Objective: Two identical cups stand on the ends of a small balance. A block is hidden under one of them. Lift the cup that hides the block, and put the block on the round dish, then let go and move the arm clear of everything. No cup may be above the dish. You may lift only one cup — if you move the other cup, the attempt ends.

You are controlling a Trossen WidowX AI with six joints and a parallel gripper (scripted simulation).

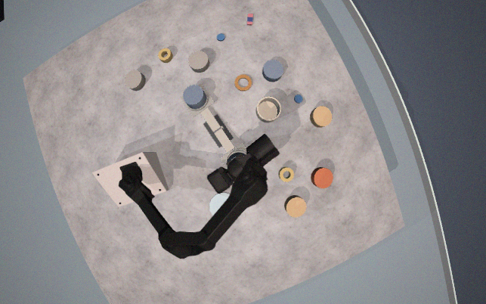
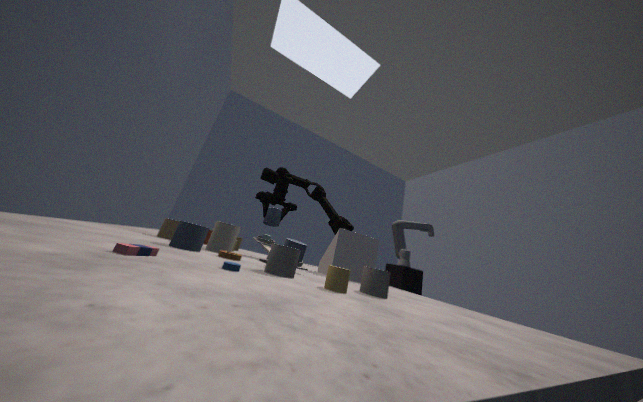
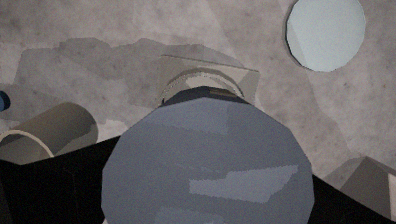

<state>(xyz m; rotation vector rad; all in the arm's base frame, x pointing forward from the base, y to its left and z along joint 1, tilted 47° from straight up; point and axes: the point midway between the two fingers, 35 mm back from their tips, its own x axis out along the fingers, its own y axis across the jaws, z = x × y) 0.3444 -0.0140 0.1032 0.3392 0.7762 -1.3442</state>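
My gripper tip is 8 cm above the green block and 1 cm to the right of it. The rest, counted from my gripper tip: pale blue round dish: 17 cm below, 13 cm to the right, 10 cm behind; balance beam: 13 cm to the left, 13 cm below, 4 cm behind; beige cup: 15 cm to the left, 14 cm ahead, 13 cm below.
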